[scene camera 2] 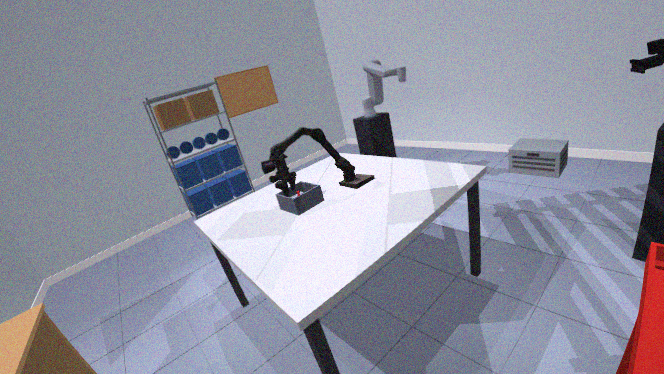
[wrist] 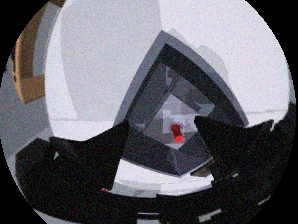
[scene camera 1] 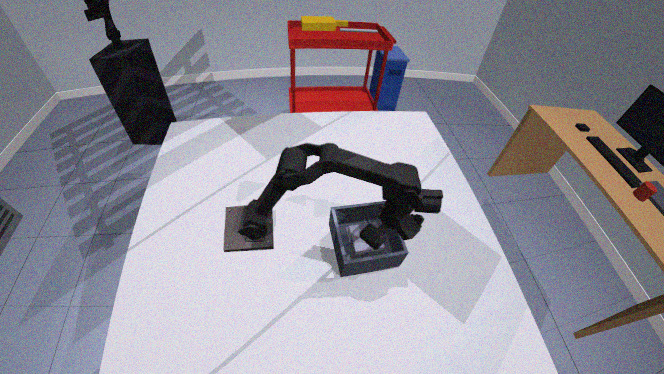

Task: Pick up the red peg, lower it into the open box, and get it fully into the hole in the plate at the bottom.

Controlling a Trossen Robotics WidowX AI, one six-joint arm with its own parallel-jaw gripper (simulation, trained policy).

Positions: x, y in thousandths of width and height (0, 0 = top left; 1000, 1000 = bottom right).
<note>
In view: my gripper (scene camera 1: 576, 622) and a pale plate (wrist: 572, 489).
My gripper is seen too in the wrist view (wrist: 545, 542).
</note>
